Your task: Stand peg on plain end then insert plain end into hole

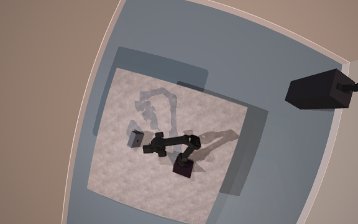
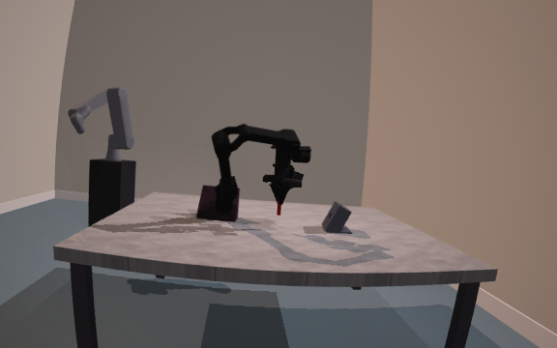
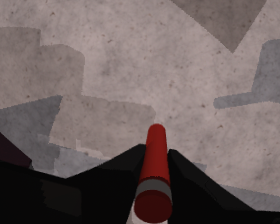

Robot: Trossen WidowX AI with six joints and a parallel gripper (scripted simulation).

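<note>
My gripper tip is now 22 cm short of the sloped panel, 10 cm to the right of it and 5 cm above it. From my gripper tip the other things lie so: red peg (2 cm above).
</note>
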